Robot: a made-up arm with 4 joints.
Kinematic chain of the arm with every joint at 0, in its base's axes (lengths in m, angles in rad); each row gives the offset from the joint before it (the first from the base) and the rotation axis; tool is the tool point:
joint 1: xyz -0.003 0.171 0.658 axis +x
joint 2: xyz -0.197 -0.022 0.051 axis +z
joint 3: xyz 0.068 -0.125 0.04 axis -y
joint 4: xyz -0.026 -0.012 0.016 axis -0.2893 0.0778 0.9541
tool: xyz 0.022 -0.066 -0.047
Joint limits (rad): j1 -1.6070..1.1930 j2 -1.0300..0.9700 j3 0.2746..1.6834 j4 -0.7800..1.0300
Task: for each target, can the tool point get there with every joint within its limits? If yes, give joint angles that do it. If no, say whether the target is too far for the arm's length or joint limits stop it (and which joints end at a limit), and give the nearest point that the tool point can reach.
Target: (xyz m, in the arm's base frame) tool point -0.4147 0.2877 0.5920
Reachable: no: joint limits stop it (at a limit: joint 1, joint 2, joint 3, joint 4) | nearest point -0.3454 0.0835 0.5316 | short by 0.224 m
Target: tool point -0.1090 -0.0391 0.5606
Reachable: yes | joints 0.8539 -0.1032 0.5915 0.7984
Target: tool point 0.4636 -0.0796 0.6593
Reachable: no: too far | nearest point 0.0228 0.0622 0.6586 | short by 0.463 m
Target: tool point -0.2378 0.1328 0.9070
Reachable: yes | joints -1.0511 -0.6677 0.7276 0.5316
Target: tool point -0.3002 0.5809 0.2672
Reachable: no: too far | nearest point -0.2944 0.0731 0.4806 | short by 0.551 m
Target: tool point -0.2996 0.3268 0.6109
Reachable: no: joint limits stop it (at a limit: joint 1, joint 2, joint 3, joint 4) | nearest point -0.3006 0.3143 0.8313 | short by 0.221 m
